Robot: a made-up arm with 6 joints.
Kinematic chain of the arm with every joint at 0, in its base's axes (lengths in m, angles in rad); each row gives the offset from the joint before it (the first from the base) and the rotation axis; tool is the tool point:
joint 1: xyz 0 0 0.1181 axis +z
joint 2: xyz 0 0.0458 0 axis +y
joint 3: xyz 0 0 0.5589 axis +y
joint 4: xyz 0 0 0.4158 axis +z
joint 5: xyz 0 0 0 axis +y
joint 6: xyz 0 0 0.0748 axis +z
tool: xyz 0 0 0
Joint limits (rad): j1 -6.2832..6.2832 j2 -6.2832..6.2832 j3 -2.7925..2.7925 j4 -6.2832..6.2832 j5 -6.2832..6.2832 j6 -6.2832..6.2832
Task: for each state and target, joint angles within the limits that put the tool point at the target. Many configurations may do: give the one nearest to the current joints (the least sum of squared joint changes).
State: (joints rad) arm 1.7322 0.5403 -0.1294 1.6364 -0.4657 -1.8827
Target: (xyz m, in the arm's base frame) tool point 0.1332 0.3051 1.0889
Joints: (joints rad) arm 1.1541 0.4507 -0.2662 1.6197 -0.6314 -1.8827
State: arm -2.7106 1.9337 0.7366 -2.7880 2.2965 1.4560
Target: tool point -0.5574 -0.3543 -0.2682
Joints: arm -2.6192 1.6474 1.3207 -2.7580 2.4959 1.4560
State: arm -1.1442 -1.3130 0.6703 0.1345 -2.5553 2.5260
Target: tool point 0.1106 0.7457 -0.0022
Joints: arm -1.6617 -2.1631 1.2534 0.1287 -2.7819 2.5260
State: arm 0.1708 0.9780 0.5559 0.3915 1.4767 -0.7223
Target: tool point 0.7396 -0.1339 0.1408
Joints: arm -0.2700 0.9547 1.2438 0.3045 1.6085 -0.7223
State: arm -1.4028 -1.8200 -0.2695 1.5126 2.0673 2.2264
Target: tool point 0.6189 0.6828 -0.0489
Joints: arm -2.1873 -1.6525 -0.2551 1.5135 2.1019 2.2264
